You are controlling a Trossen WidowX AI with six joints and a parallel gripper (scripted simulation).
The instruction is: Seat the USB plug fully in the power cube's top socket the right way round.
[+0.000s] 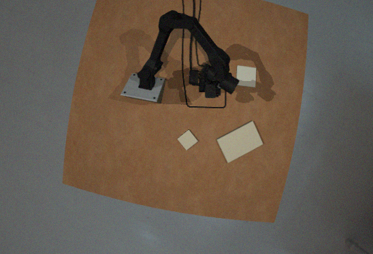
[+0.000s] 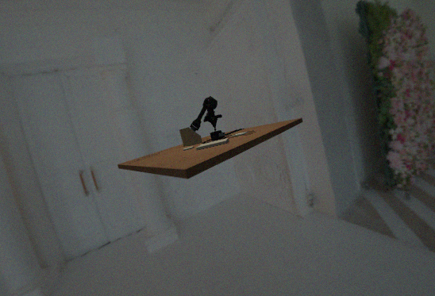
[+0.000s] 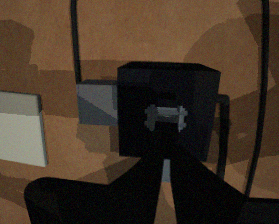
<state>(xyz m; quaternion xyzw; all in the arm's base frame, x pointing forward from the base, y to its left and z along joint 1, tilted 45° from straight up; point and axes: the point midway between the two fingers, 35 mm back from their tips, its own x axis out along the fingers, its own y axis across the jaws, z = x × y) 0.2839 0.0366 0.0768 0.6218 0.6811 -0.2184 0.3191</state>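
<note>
The silver-rimmed USB socket is 10 mm to the right of my gripper tip and 50 mm below it. The rest, counted from my gripper tip: cream slab: 240 mm ahead, 260 mm to the right, 110 mm below; cream square: 30 mm behind, 300 mm to the right, 110 mm below.
</note>
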